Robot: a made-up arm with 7 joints.
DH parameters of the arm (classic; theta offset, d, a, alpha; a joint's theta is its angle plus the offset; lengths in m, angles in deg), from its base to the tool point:
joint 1: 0 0.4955 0 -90
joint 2: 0 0 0 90
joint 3: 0 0.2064 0.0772 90
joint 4: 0 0 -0.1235 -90
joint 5: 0 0.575 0 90
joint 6: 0 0 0.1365 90
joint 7: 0 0 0 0
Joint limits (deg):
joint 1: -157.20..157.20
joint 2: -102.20..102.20
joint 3: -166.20..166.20
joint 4: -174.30..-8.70
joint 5: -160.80..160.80
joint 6: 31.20..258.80
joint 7: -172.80..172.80
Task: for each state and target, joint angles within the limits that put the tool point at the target. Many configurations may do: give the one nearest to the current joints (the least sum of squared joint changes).
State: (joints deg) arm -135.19 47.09 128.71 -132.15 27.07 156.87 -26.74
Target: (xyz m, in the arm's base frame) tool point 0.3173 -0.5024 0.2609
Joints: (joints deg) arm -154.07 34.87 88.95 -149.64 34.73 153.10 -26.74
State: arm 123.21 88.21 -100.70 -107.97 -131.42 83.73 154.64
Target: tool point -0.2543 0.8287 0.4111
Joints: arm 157.20 56.95 -61.88 -81.49 -131.23 99.01 154.64
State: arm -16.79 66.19 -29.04 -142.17 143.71 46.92 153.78
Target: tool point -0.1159 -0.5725 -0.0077
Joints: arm -30.93 73.28 -48.90 -119.18 148.12 52.95 153.78
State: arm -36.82 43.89 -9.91 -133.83 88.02 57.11 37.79
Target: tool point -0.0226 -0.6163 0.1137
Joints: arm -54.31 30.30 -37.24 -124.36 88.38 58.98 37.79
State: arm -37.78 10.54 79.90 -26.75 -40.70 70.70 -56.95
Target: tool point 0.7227 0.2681 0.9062
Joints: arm -33.49 25.29 73.50 -63.49 -37.65 53.81 -56.95
